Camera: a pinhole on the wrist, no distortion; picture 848 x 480 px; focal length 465.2 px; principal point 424.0 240.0 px. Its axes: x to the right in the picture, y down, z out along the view. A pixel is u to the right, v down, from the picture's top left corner.
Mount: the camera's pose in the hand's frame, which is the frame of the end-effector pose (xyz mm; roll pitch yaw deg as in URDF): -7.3 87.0 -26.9 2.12 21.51 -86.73
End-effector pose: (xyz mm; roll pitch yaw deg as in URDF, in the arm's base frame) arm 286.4 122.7 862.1 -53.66 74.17 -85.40
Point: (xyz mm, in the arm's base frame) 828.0 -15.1 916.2
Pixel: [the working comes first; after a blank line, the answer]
In the camera's frame: -275.9 27.2 497.6

166.1 265.5
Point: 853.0 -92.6 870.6
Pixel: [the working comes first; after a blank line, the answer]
In the camera's frame: -254.3 92.7 560.5

212.9 316.9
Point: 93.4 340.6 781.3
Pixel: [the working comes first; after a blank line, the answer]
In the camera's frame: 89.5 12.9 -244.5

behind the camera
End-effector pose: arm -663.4 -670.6 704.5 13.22 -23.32 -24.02
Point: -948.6 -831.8 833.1
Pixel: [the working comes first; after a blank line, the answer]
In the camera's frame: 169.4 -124.0 369.5

637.3 83.9
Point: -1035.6 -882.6 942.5
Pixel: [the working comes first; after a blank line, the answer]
In the camera's frame: 165.5 -132.1 518.0

572.6 121.3
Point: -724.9 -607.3 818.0
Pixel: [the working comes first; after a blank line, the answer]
In the camera's frame: -35.0 -18.8 150.9

316.1 182.1
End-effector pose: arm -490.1 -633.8 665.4 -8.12 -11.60 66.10
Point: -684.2 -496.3 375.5
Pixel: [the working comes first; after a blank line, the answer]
In the camera's frame: -87.8 -4.8 -282.5

behind the camera
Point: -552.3 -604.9 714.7
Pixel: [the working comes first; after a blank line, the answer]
In the camera's frame: -5.8 20.2 87.5

393.0 347.2
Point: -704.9 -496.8 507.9
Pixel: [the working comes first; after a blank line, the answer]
In the camera's frame: -135.5 17.7 -159.4

behind the camera
